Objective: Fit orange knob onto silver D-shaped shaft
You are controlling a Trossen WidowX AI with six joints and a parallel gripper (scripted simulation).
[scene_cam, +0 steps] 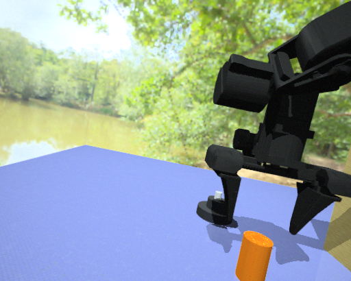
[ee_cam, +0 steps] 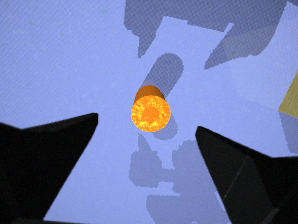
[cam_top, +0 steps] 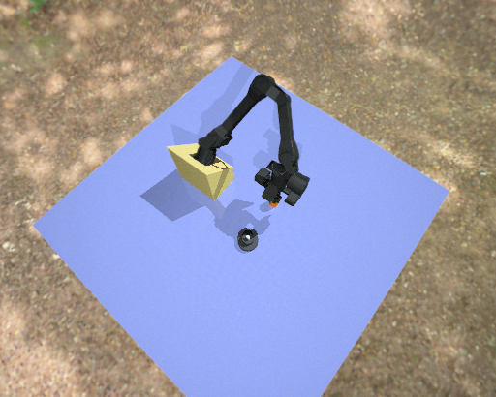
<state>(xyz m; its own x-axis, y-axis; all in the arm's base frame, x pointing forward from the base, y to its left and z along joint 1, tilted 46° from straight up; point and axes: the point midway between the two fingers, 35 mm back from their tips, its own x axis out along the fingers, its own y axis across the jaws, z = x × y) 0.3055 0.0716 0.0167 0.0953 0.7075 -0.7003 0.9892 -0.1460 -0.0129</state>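
Right now my gripper tip is 30 mm above the orange knob. Also, from my gripper tip: round pedestal: 200 mm to the right, 50 mm below, 10 mm behind.
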